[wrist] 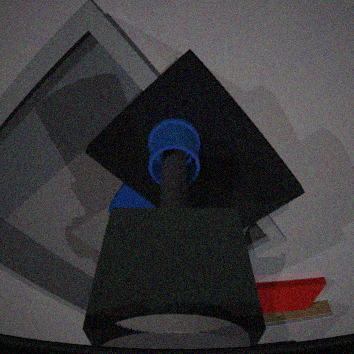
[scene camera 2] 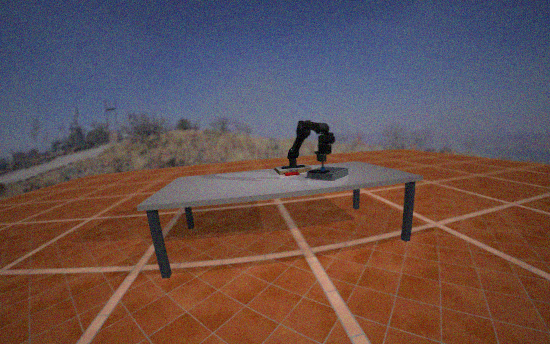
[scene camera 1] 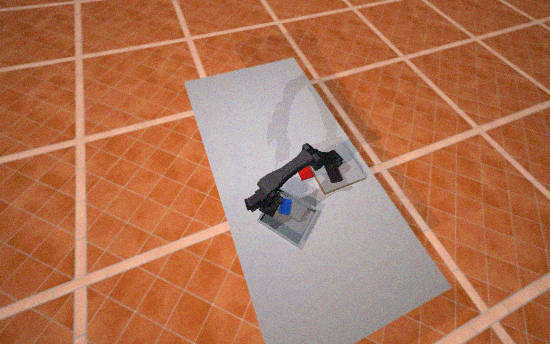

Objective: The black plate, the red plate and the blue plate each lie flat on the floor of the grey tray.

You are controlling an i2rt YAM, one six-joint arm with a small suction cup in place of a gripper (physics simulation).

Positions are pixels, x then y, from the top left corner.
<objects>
The suction cup (wrist: 169, 133) is stuck to a black plate (wrist: 239, 168), which still rests on a grey tray (scene camera 1: 293, 227). A red plate (wrist: 283, 295) rests on the table.
</objects>
